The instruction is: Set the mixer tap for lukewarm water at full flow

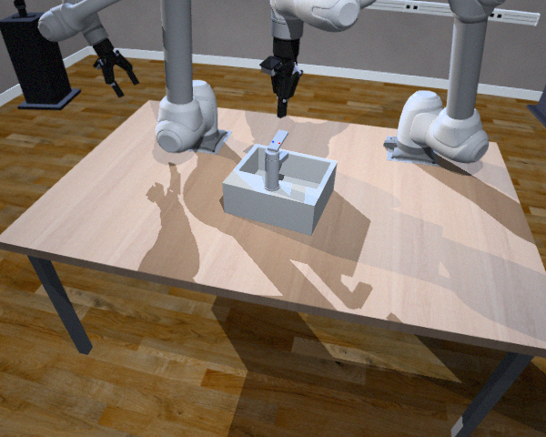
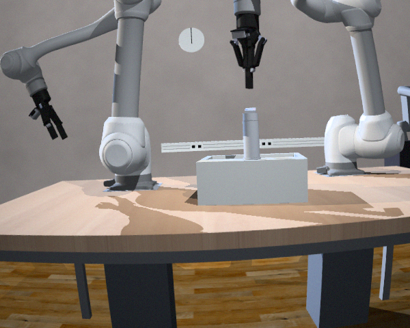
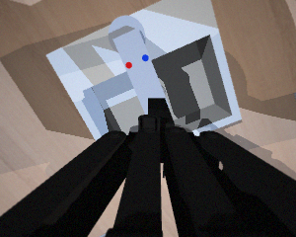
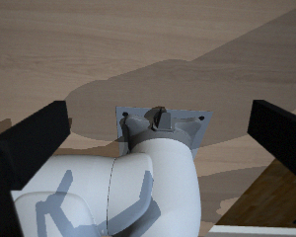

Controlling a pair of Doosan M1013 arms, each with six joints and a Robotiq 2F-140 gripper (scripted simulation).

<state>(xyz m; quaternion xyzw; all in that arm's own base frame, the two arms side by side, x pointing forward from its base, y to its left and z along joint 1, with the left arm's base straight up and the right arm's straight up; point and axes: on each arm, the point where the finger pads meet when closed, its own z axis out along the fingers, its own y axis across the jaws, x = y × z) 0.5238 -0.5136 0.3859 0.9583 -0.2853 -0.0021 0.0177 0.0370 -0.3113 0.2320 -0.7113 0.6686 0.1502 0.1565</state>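
Note:
Right now my left hand is 4 cm short of the flat lever, 1 cm to the left of it and 10 cm above it. Round my left hand: grey sink 4 cm behind, 1 cm to the left, 35 cm below.

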